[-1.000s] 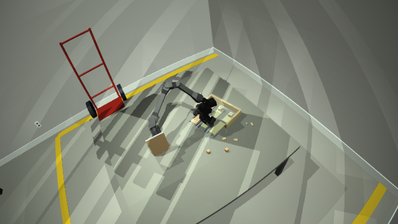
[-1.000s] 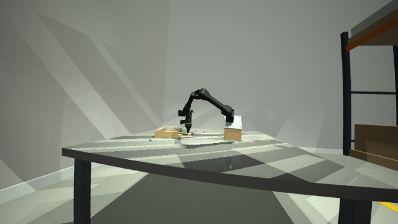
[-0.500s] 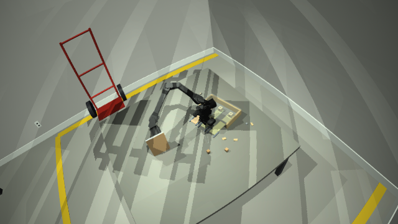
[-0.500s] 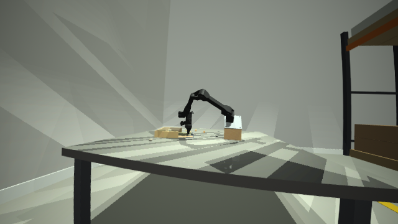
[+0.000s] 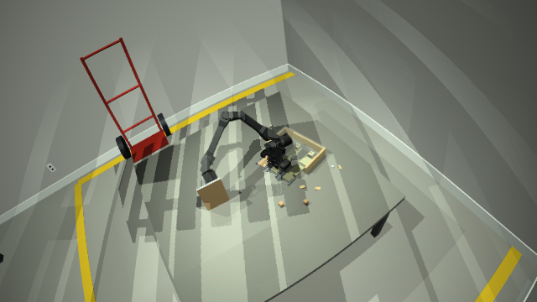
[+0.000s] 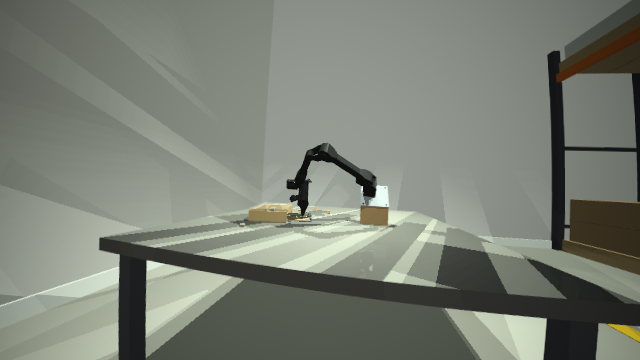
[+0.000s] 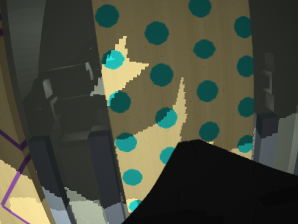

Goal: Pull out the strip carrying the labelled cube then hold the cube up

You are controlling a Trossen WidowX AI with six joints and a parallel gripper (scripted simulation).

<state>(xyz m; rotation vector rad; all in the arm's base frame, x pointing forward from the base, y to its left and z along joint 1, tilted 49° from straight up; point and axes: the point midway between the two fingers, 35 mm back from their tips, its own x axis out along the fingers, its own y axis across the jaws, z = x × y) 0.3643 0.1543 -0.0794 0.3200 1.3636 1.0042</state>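
Now: gripper tip 7 cm short of the pale strip and 8 cm to the left of it.
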